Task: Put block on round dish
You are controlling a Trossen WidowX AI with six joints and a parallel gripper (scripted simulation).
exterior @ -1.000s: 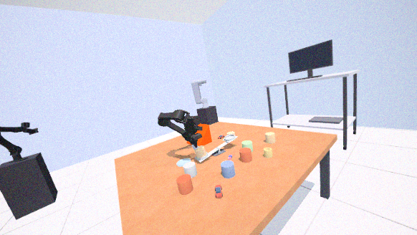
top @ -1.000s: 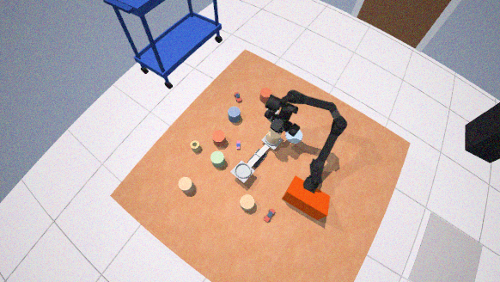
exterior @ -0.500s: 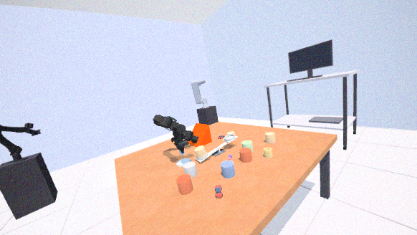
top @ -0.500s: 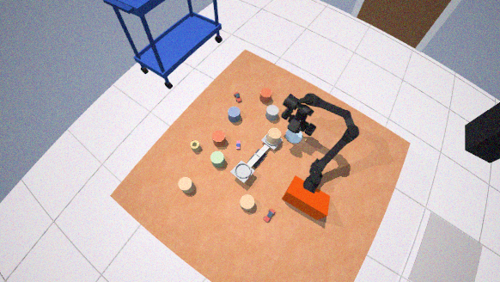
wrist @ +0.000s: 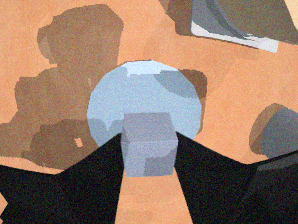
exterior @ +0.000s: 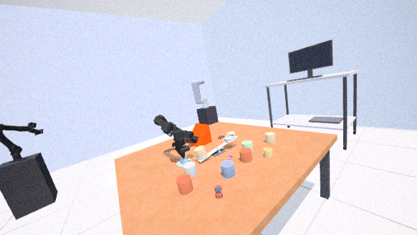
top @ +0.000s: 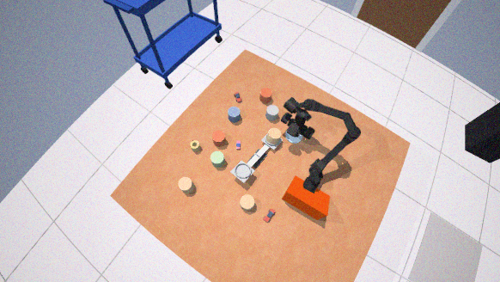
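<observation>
Right now the pale blue round dish is 3 cm below my gripper tip. Also, from my gripper tip: small white balance (22 cm to the left, 13 cm ahead, 1 cm below); then grey cup (15 cm ahead, 7 cm to the right); then blue cup (38 cm ahead, 4 cm to the left).
</observation>
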